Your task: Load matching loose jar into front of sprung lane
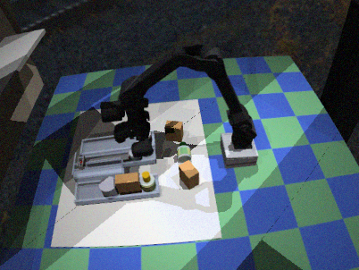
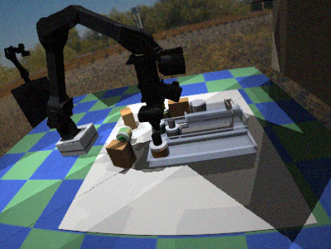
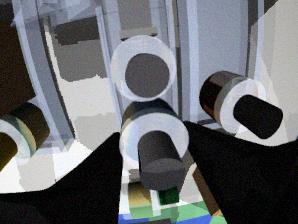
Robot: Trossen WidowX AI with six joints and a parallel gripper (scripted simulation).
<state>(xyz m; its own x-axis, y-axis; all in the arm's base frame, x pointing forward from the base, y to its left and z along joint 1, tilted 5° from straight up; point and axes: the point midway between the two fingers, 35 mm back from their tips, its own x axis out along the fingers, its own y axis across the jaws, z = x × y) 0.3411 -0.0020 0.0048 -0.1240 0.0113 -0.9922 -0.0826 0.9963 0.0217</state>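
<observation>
Right now my gripper tip is 150 mm short of the grey rack, 40 mm to the right of it and 40 mm above it. The rest, counted from my gripper tip: grey cylinder (140 mm to the left, 130 mm ahead, 30 mm below).
</observation>
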